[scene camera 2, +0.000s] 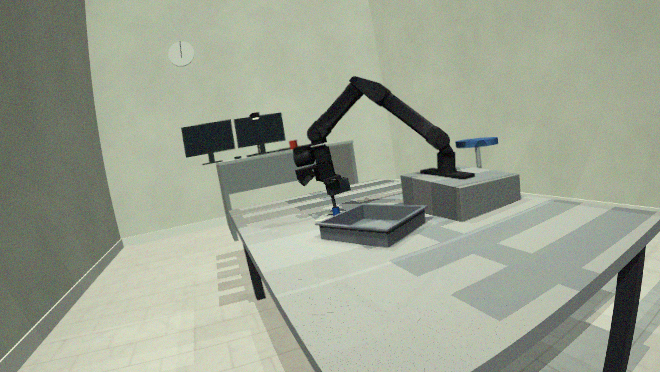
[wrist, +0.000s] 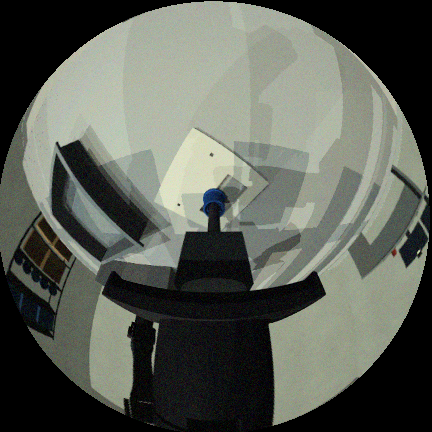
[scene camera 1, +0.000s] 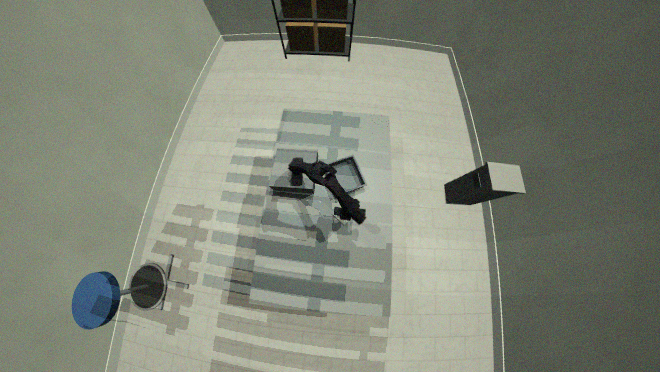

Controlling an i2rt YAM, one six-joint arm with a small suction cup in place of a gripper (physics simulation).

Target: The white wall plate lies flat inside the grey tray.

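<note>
The white wall plate lies flat on the table, to the right of the grey tray in the wrist view. It has a rectangular opening near its middle. My gripper, a blue suction cup, rests on the plate beside that opening. In the side view the cup sits down at table level, just behind the far left corner of the tray. The tray is empty. The plate itself is hidden in both scene views.
The arm stands on a grey block next to the tray. A desk with two monitors stands beyond the table. A blue stool, a shelf rack and a box stand on the floor.
</note>
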